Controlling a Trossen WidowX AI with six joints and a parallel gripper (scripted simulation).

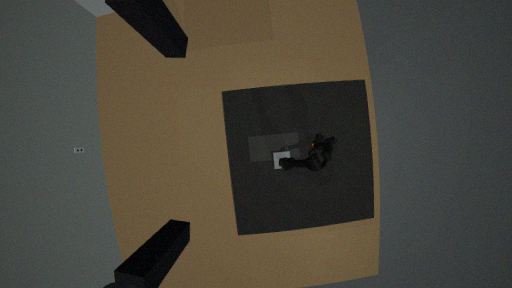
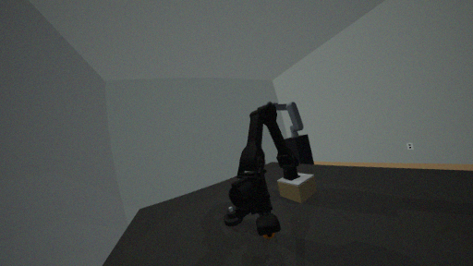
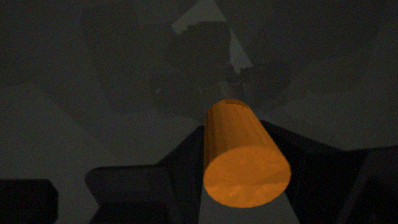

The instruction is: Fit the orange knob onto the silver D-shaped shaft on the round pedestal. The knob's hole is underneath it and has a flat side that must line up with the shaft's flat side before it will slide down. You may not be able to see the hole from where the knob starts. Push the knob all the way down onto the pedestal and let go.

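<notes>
Now: the orange knob 30 mm above my gripper tip. Round my gripper tip: dark round pedestal: 90 mm ahead, 160 mm to the right, 20 mm above.
</notes>
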